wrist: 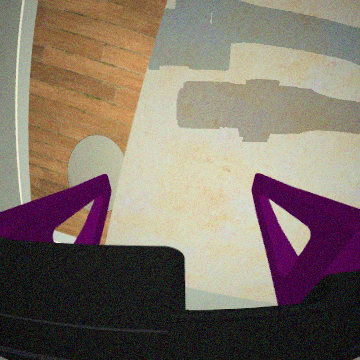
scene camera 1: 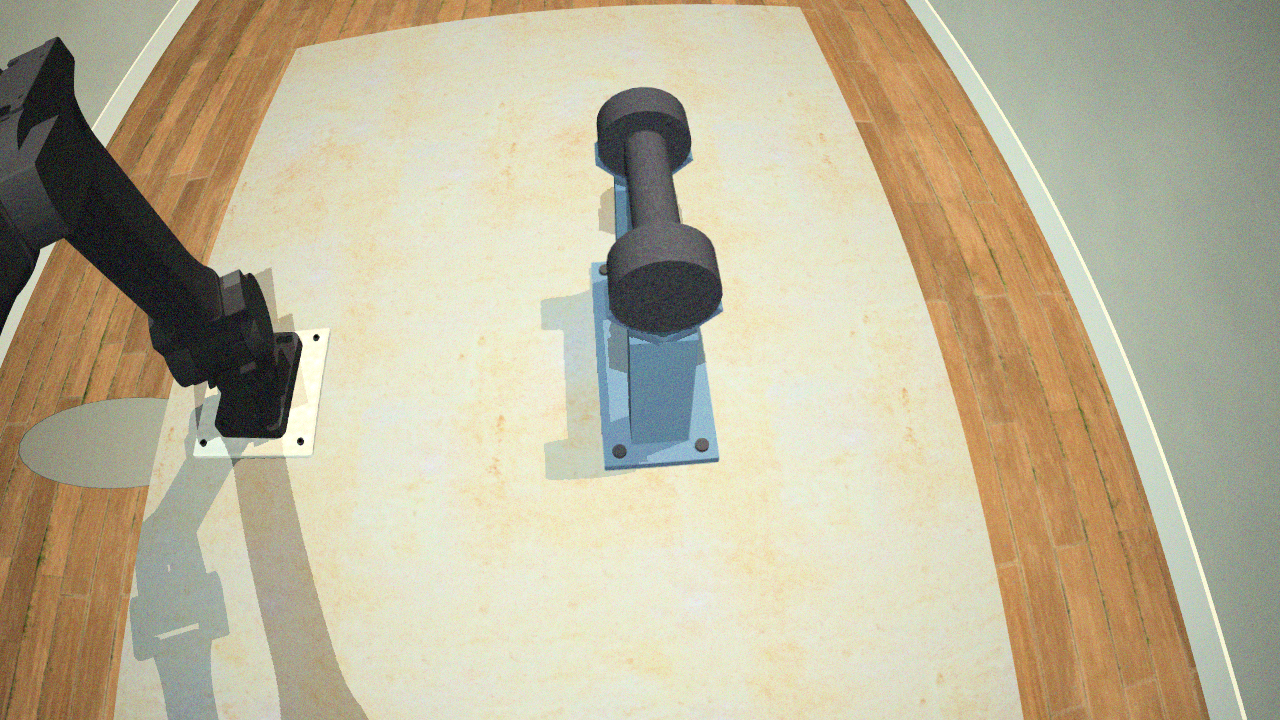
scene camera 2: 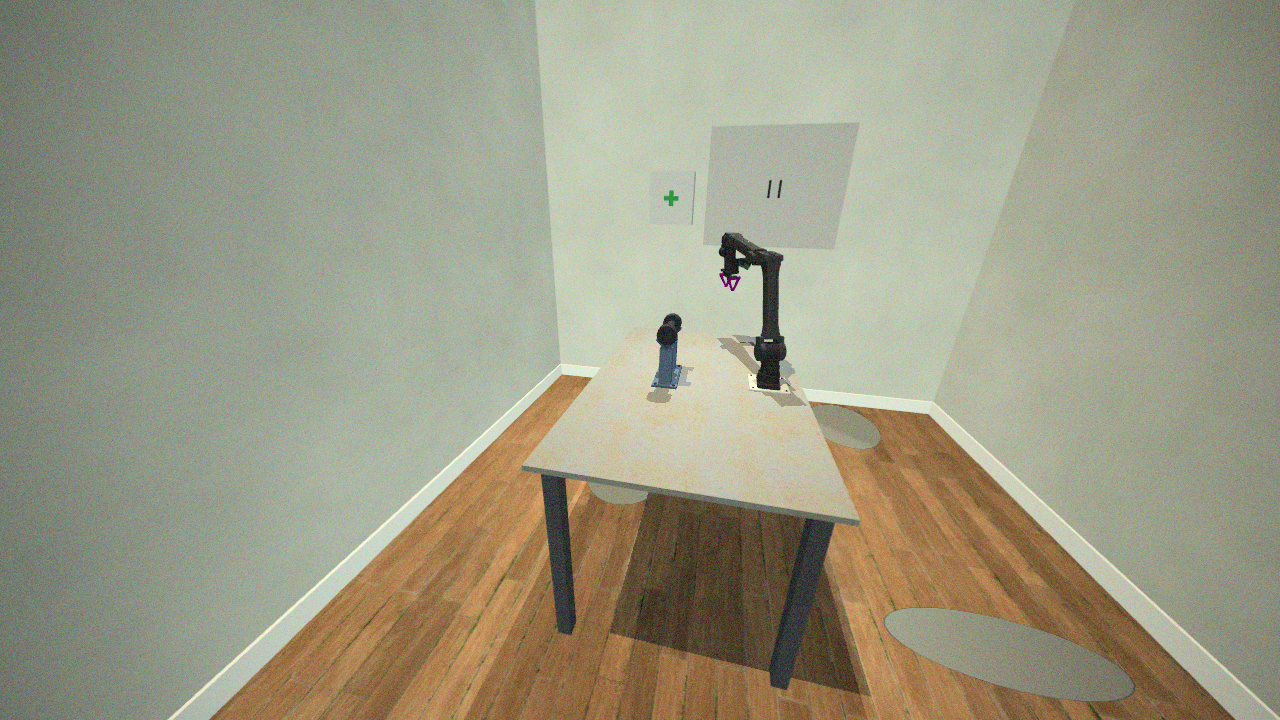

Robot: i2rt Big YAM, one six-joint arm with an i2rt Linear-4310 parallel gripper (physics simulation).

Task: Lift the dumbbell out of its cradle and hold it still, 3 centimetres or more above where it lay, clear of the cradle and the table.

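Frame: origin at the arm's base, x ahead, y left, z up, level; centimetres.
Seen in the pictures: gripper, fingertip midpoint: [wrist: 180, 181] [scene camera 2: 729, 288]; arm's base, link origin: [scene camera 1: 261, 388] [scene camera 2: 767, 383].
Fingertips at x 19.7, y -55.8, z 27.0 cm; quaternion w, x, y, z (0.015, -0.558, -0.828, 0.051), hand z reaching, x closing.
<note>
Pixels of each thing's top centre, then the offset from my fingertips to it. Level surfaces: height alone.
- dark grey dumbbell, top centre: [scene camera 1: 653, 161] [scene camera 2: 670, 319] dy +58.7, dx +21.1, dz -2.8 cm
- blue cradle, top centre: [scene camera 1: 652, 213] [scene camera 2: 669, 332] dy +58.7, dx +21.1, dz -8.3 cm
- pale table, surface height: dz -27.8 cm
A dark grey dumbbell [scene camera 1: 655, 183] [scene camera 2: 667, 333] lies with its two heads resting on the two ends of a blue cradle [scene camera 1: 662, 389] [scene camera 2: 667, 365], which stands on the table. The bar between the heads spans the gap. My gripper [scene camera 2: 730, 288] [wrist: 180, 181] has magenta fingers that stand wide open with nothing between them. In scene camera 2 it points down, higher than the dumbbell and to its right. In scene camera 1 the fingers do not show. The wrist view shows table and floor below the fingers, and the dumbbell does not show there.
The arm's white base plate [scene camera 1: 307, 394] [scene camera 2: 757, 385] is fixed to the pale table [scene camera 1: 805, 537] [scene camera 2: 698, 447], to one side of the cradle. A grey panel [scene camera 2: 805, 161] and a box with a green cross [scene camera 2: 662, 211] are on the back wall.
</note>
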